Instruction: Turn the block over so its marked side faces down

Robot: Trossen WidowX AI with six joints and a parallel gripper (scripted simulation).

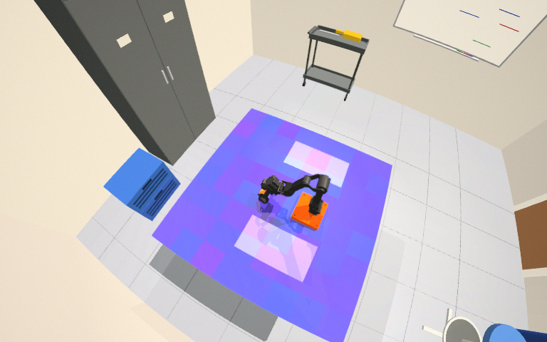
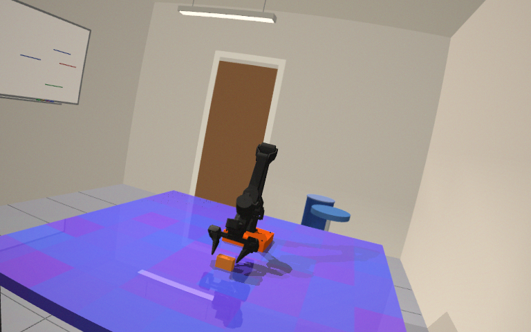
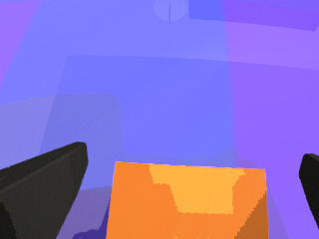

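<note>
Now: gripper tip 3 cm past the block and 2 cm above it.
</note>
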